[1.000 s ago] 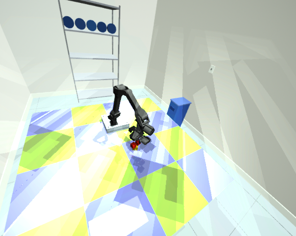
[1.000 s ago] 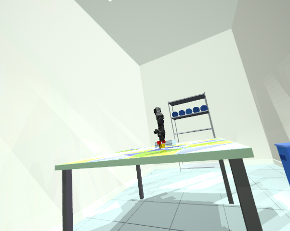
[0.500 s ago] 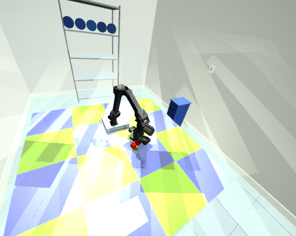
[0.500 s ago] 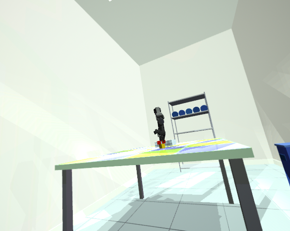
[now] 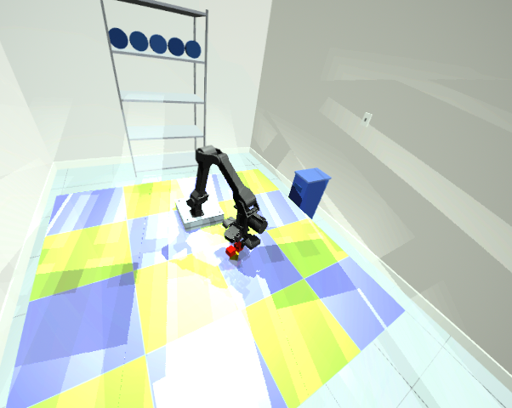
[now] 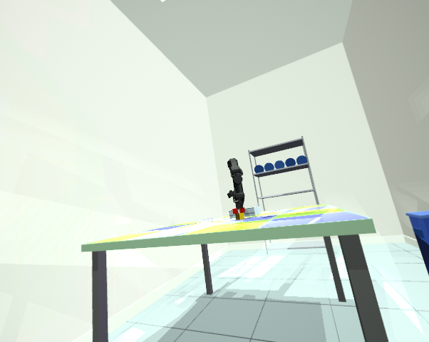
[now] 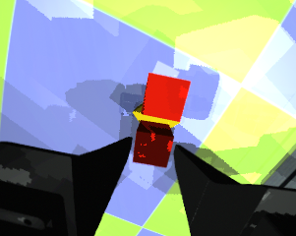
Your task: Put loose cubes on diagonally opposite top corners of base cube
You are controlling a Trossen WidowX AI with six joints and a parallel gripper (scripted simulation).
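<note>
Now: the yellow base cube 5 cm below my gripper tip, 2 cm to the right of it and 1 cm ahead of it.
</note>
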